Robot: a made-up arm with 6 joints. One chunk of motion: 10 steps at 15 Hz.
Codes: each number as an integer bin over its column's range. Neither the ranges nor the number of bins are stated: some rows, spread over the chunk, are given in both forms.
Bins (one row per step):
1: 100 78 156 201 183 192
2: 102 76 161 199 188 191
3: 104 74 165 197 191 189
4: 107 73 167 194 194 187
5: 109 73 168 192 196 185
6: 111 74 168 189 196 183
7: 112 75 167 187 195 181
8: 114 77 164 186 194 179
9: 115 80 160 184 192 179
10: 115 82 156 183 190 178
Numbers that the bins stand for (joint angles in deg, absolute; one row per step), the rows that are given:
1: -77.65 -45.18 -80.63 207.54 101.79 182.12
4: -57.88 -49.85 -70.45 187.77 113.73 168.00
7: -43.77 -47.98 -70.45 168.00 114.82 151.06
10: -35.30 -41.45 -80.63 156.71 109.39 142.59
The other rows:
2: -72.00 -47.05 -76.00 201.89 107.22 179.30
3: -66.35 -48.92 -72.30 196.24 110.48 173.65
5: -52.24 -49.85 -69.52 182.12 115.91 162.36
6: -46.59 -48.92 -69.52 173.65 115.91 156.71
8: -38.12 -46.12 -73.22 165.18 113.73 145.42
9: -35.30 -43.32 -76.93 159.53 111.56 145.42

